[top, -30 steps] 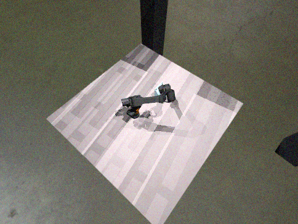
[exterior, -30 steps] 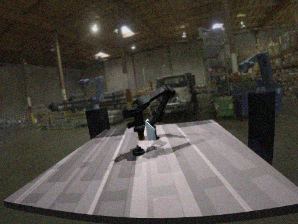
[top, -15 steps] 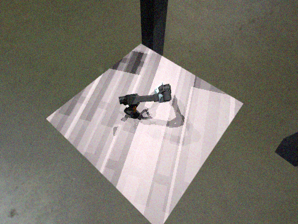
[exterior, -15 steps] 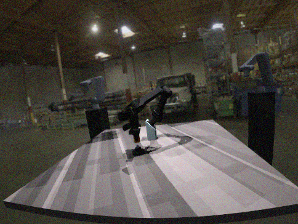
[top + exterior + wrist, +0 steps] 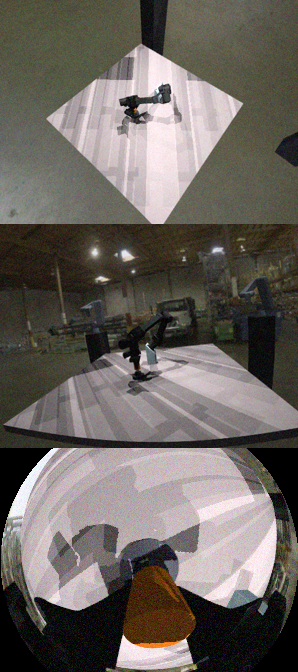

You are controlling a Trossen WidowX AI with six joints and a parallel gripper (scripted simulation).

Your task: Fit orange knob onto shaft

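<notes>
The orange knob lies 3 cm above my gripper tip. The rest, counted from my gripper tip: dark round pedestal 4 cm below.
</notes>
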